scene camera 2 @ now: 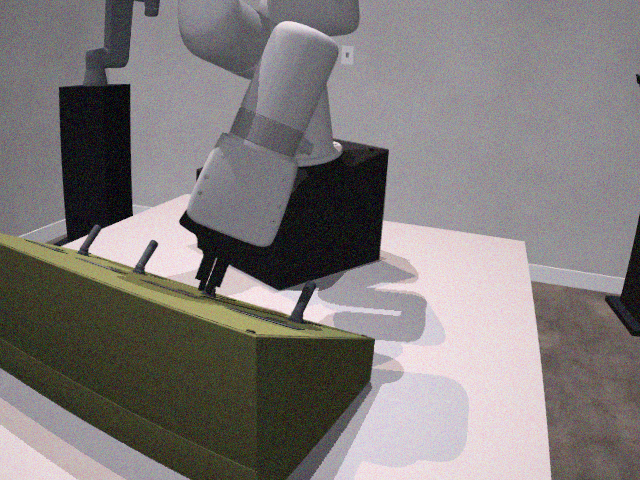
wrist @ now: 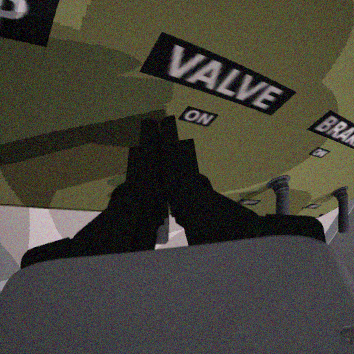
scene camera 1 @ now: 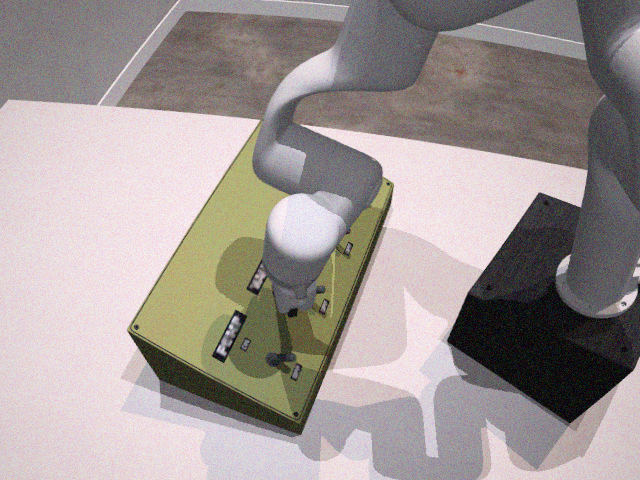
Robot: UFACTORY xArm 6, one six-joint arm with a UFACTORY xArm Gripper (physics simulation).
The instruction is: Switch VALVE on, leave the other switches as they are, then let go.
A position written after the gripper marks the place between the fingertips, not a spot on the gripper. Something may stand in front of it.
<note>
In view: the gripper (scene camera 1: 282, 289) and an olive-green panel (scene camera 2: 186, 378).
The gripper also shows in the wrist view (wrist: 162, 140). The olive-green panel shows as well in the wrist view (wrist: 259, 94) and in scene camera 1 (scene camera 1: 210, 324).
</note>
